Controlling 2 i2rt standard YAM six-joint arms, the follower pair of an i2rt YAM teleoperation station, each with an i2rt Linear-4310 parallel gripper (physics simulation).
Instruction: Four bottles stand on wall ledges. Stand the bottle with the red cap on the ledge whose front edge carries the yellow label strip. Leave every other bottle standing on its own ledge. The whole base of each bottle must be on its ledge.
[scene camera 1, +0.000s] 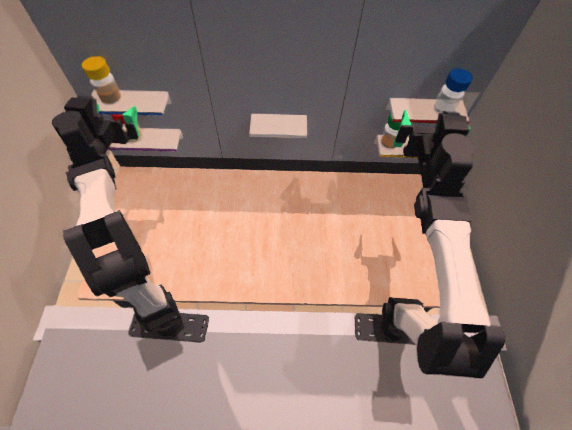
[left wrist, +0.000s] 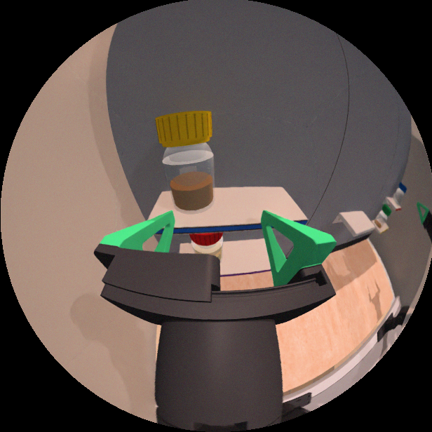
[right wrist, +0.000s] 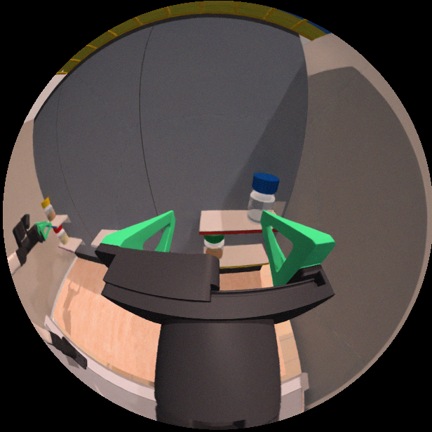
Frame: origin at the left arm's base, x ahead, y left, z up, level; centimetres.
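Where they show: left gripper, fingertip midpoint: (scene camera 1: 117, 107); right gripper, fingertip midpoint: (scene camera 1: 426, 113); left arm's base, origin of the base link: (scene camera 1: 169, 326); right arm's base, origin of the base link: (scene camera 1: 392, 329).
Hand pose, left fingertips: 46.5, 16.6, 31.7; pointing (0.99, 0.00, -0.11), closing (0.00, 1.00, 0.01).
Note:
Things, the pixels of their top centre, and the offset from my left fingertips, as dx, dy, dz. "spot": a spot on its surface instead.
- red-capped bottle, surface spot: (scene camera 1: 118, 118) spot: +0.8, +1.9, -4.9
- lower left ledge with the purple strip, middle of its top: (scene camera 1: 144, 137) +3.4, -1.2, -14.8
- ledge with the yellow strip, surface spot: (scene camera 1: 387, 148) spot: +5.5, -73.5, -14.4
- green-capped bottle, middle of its top: (scene camera 1: 399, 116) +8.2, -74.4, -4.3
- yellow-capped bottle, middle of its top: (scene camera 1: 93, 63) +4.0, +3.2, +9.7
- blue-capped bottle, middle of its top: (scene camera 1: 461, 75) +8.2, -84.9, +9.7
The red-capped bottle (scene camera 1: 118, 118) (left wrist: 206, 240) (right wrist: 59, 230) stands on the lower left ledge with the purple strip (scene camera 1: 162, 139) (left wrist: 245, 255), partly hidden by the ledge above and the gripper. My left gripper (scene camera 1: 115, 111) (left wrist: 217, 215) is open, its fingers apart in front of this bottle. The ledge with the yellow strip (scene camera 1: 387, 150) (right wrist: 245, 255) is at the lower right and bears the green-capped bottle (scene camera 1: 389, 138) (right wrist: 214, 250) at its left end. My right gripper (scene camera 1: 437, 121) (right wrist: 217, 215) is open and empty in front of the right ledges.
The yellow-capped bottle (scene camera 1: 107, 91) (left wrist: 190, 190) stands on the upper left, blue-strip ledge (scene camera 1: 145, 101) (left wrist: 250, 205). The blue-capped bottle (scene camera 1: 452, 90) (right wrist: 263, 197) stands on the upper right, red-strip ledge (scene camera 1: 410, 107) (right wrist: 222, 220). A ledge (scene camera 1: 278, 125) (left wrist: 356, 222) without a bottle is mid-wall.

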